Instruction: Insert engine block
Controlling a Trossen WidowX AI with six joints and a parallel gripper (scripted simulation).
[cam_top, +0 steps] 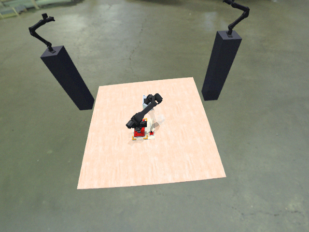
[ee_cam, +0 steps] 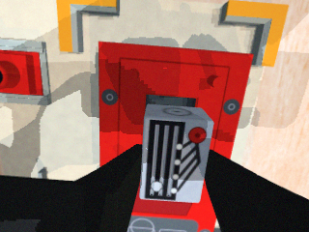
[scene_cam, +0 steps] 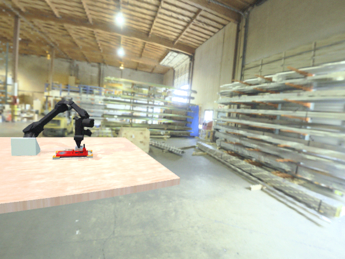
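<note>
Right now the grey engine block is 10 mm below my gripper tip. Also, from my gripper tip: plate (30 mm behind, 30 mm to the left, 50 mm below).
</note>
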